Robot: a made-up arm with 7 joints. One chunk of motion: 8 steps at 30 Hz.
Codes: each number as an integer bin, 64 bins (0 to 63) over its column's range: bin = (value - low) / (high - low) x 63, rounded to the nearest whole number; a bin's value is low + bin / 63 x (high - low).
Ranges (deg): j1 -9..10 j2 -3..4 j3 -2..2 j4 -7..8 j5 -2..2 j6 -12..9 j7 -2..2
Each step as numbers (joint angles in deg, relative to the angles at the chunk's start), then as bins.
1 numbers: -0.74 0.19 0.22 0.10 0.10 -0.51 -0.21
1 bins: 27 29 35 30 33 34 28
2 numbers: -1.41 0.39 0.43 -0.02 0.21 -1.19 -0.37
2 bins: 25 31 38 29 35 32 26
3 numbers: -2.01 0.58 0.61 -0.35 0.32 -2.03 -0.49
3 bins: 23 32 41 28 37 30 24
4 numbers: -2.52 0.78 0.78 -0.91 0.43 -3.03 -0.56
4 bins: 21 34 44 26 38 27 23
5 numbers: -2.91 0.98 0.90 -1.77 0.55 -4.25 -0.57
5 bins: 20 36 46 22 40 23 23
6 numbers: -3.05 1.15 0.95 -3.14 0.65 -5.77 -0.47
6 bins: 20 37 46 16 42 19 24
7 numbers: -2.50 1.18 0.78 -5.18 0.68 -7.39 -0.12
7 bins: 22 38 44 8 42 14 30
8 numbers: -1.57 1.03 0.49 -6.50 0.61 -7.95 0.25
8 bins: 25 36 39 2 41 12 35
